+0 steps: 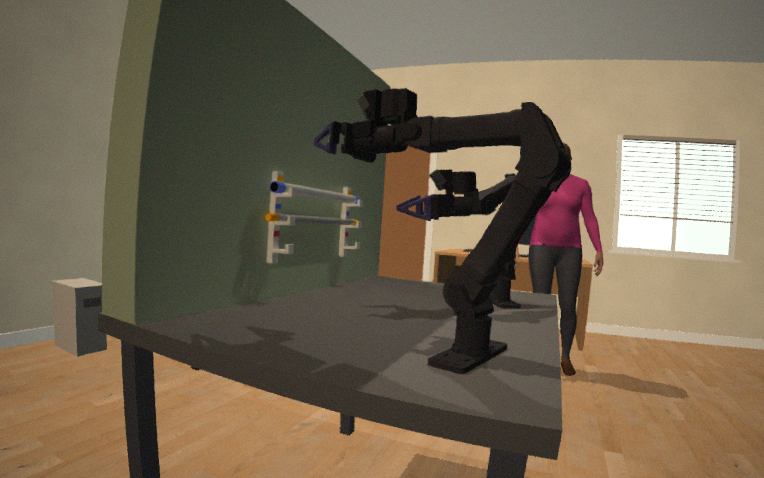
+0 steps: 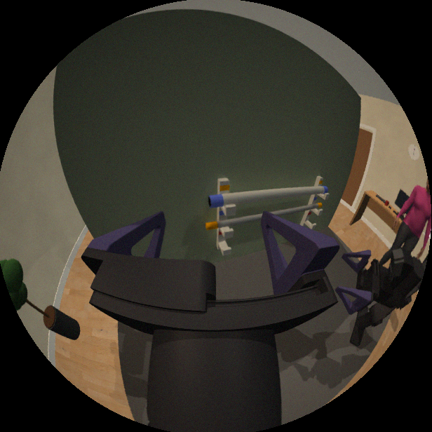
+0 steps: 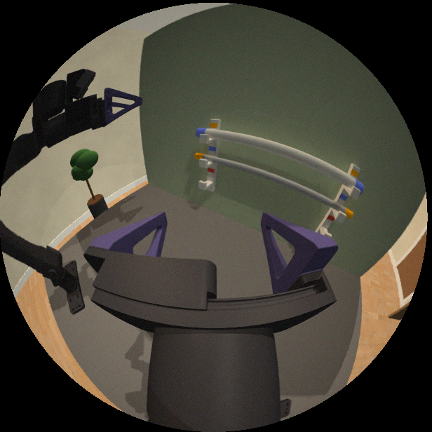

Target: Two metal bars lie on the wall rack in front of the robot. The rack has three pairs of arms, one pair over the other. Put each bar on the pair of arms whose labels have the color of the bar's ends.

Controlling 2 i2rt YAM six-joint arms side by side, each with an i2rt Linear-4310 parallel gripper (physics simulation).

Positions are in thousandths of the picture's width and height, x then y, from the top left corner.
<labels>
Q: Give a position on a green wall panel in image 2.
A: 344, 286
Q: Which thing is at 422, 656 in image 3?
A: My right gripper.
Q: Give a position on a blue-ended bar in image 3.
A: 659, 348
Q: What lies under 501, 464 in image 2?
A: A blue-ended bar.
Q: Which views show my right gripper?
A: Image 1, image 2 and image 3: all of them.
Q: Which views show my left gripper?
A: Image 1, image 2 and image 3: all of them.
</labels>
